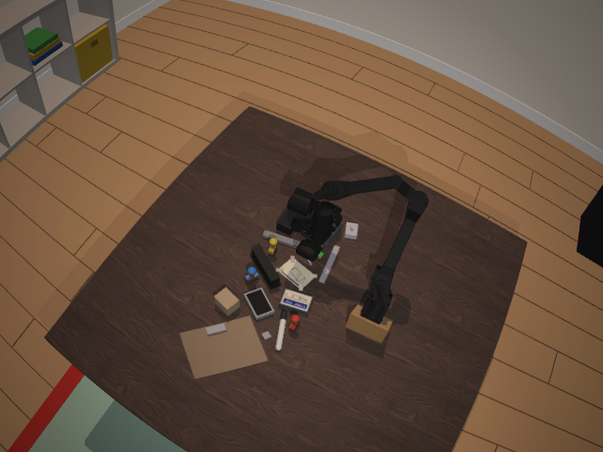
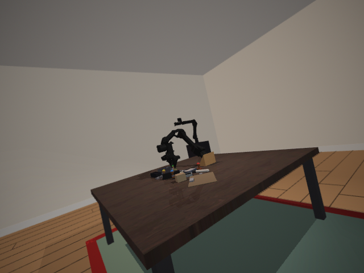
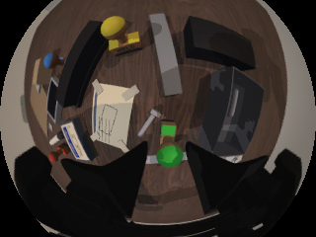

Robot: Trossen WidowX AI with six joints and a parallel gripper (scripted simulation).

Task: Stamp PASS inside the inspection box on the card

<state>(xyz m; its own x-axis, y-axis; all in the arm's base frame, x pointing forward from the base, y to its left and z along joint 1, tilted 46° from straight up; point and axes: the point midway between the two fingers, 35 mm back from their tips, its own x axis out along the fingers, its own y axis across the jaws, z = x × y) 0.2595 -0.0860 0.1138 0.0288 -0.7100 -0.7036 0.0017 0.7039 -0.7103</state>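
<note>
Right now my gripper tip is 20 mm above the green-knobbed stamp. Also, from my gripper tip: yellow stamp 120 mm ahead, 60 mm to the left, 20 mm below; then cream card 20 mm ahead, 90 mm to the left, 40 mm below; then dark bin 30 mm ahead, 100 mm to the right, 30 mm below.
</note>
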